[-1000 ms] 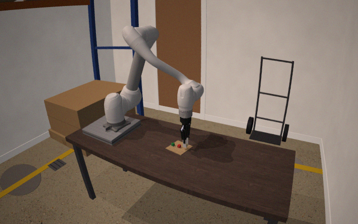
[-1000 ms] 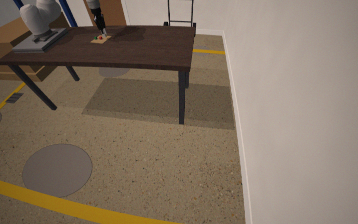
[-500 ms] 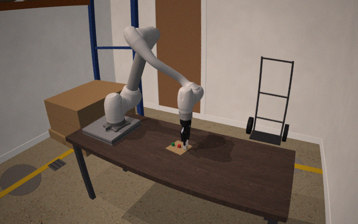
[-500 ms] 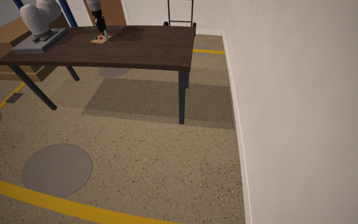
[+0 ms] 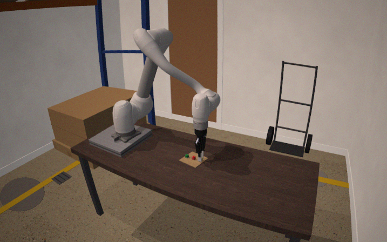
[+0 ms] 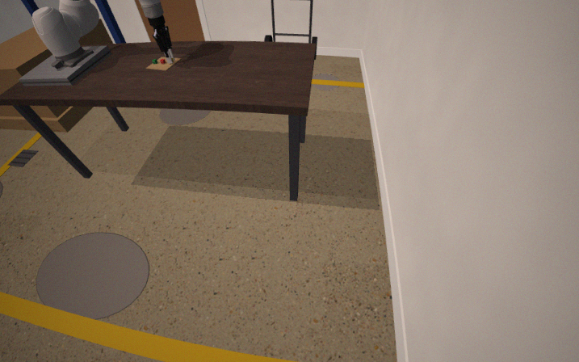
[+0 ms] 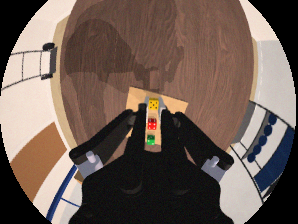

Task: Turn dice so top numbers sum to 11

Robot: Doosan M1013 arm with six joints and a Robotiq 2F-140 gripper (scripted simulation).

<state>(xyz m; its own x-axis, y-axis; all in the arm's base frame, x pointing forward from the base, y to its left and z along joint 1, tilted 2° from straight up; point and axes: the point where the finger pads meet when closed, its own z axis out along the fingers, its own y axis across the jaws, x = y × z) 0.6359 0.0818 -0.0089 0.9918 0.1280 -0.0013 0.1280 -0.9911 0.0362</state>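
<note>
Now: hand 20 mm above the yellow die. From my hand the other things lie so: green die (100 mm behind, 10 mm to the right, 30 mm below); red die (50 mm behind, 10 mm to the right, 30 mm below); tan mat (50 mm behind, 10 mm to the right, 40 mm below).
</note>
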